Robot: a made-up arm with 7 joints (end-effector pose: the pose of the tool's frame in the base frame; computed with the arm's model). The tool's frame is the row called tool.
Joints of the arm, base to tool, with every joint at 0 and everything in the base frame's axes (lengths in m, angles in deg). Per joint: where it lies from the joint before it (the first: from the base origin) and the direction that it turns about. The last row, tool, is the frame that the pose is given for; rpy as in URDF.
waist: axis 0 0 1 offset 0 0 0.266
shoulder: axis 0 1 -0.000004 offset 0 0 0
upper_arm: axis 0 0 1 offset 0 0 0.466
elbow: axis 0 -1 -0.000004 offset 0.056 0 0
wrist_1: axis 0 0.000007 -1 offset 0.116 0 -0.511
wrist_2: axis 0 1 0.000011 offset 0 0 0
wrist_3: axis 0 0.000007 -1 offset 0.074 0 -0.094
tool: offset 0 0 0 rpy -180 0 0
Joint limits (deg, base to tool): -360..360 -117.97..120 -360..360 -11..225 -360..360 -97..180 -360..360
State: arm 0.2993 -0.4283 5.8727 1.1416 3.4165 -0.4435 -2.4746
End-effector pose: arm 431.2 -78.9 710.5 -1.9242 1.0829 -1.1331
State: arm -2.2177 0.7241 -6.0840 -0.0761 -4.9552 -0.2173 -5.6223
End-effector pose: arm -69.0 5.7 60.2 -1.0974 -2.6781 -1.1040
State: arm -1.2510 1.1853 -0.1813 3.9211 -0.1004 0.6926 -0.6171
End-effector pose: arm 268.6 -544.0 1006.3 1.0991 -0.2536 0.8849
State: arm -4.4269 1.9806 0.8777 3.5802 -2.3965 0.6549 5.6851
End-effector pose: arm -45.4 1015.3 58.1 0.0096 1.8138 1.2971
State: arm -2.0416 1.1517 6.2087 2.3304 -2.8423 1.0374 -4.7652
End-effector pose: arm -529.1 -946.0 313.9 0.8489 -0.4492 -0.5205
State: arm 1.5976 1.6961 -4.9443 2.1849 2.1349 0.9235 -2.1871
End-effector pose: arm -509.1 903.5 61.7 -1.0140 -0.2658 0.4488
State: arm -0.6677 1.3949 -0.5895 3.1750 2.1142 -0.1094 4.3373
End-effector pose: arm 785.2 -669.2 520.6 1.5491 -0.2807 1.6223
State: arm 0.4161 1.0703 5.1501 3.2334 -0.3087 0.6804 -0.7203
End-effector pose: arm 805.4 470.3 829.4 0.8519 0.9271 0.9078
